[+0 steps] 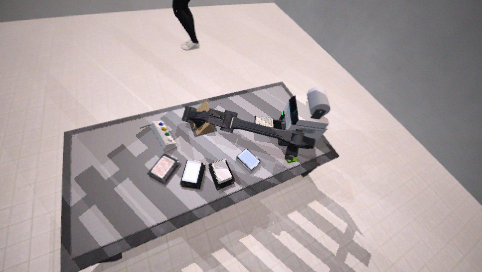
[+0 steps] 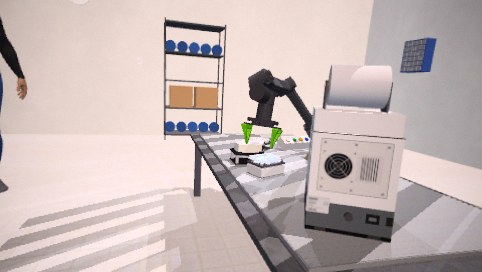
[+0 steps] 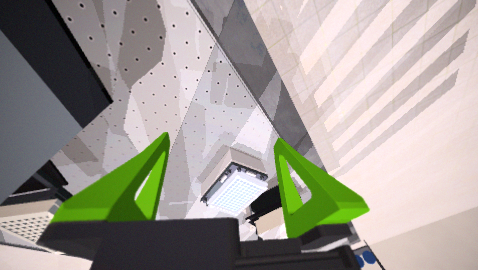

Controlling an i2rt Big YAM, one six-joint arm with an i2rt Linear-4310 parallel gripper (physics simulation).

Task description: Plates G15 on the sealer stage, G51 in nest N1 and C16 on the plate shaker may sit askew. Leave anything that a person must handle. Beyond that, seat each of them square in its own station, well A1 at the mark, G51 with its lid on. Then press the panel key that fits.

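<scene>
My gripper [image 1: 291, 160] [image 2: 260, 145] [image 3: 225, 139] is open and empty, above the table near its front right edge. A pale blue plate [image 1: 248, 160] [image 2: 266, 159] [image 3: 237, 192] sits on a light box-shaped device, apparently the shaker. A cream plate [image 1: 264, 121] [image 3: 26, 223] lies at the sealer [image 1: 305, 127] [image 2: 352, 165] [image 3: 37, 110]. Three stations stand in a row, with a reddish plate [image 1: 164, 167], a bright white plate [image 1: 193, 171] and a greyish white plate [image 1: 221, 171], which looks slightly turned on its black base. Labels, A1 marks and which is N1 are unreadable.
The key panel [image 1: 164, 135] [image 2: 295, 141] has blue, yellow, green and white keys. A brown open box [image 1: 204, 131] is partly behind the arm. A white roll [image 1: 318, 101] [image 2: 361, 86] tops the sealer. A person [image 1: 186, 25] [image 2: 11, 60] stands away from the table.
</scene>
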